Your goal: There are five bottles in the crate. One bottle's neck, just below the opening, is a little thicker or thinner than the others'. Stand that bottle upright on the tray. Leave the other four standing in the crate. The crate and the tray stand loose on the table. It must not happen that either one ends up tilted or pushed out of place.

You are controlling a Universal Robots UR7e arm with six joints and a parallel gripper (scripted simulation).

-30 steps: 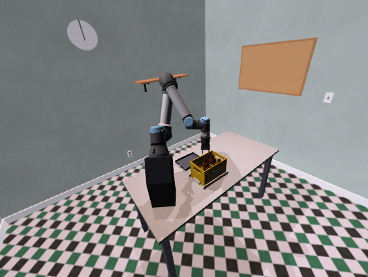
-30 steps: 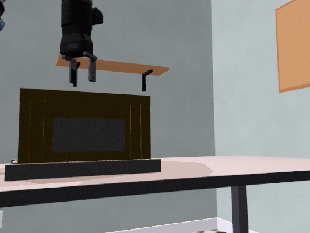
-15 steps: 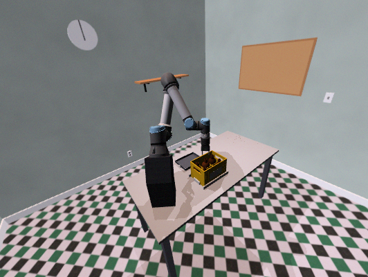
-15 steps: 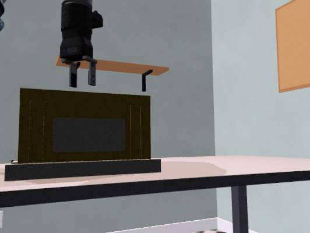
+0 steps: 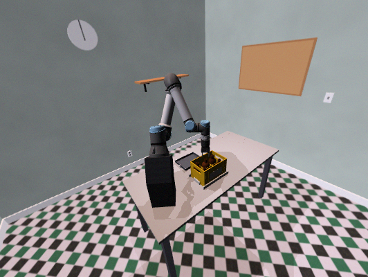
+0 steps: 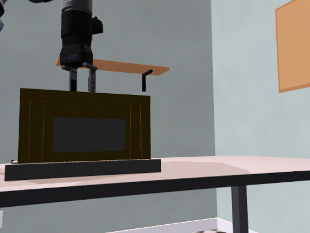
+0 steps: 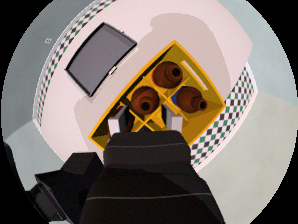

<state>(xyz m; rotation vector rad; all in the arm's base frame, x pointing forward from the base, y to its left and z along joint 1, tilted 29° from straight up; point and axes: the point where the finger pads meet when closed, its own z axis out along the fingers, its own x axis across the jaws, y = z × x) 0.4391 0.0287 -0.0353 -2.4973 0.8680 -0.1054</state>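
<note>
Now: hand 13 cm above the crate and 4 cm to the left of it. From my hand the other things lie so: dark tray 24 cm to the left, 20 cm below, 5 cm behind; brown bottle 13 cm below, 9 cm ahead, 2 cm to the left.
</note>
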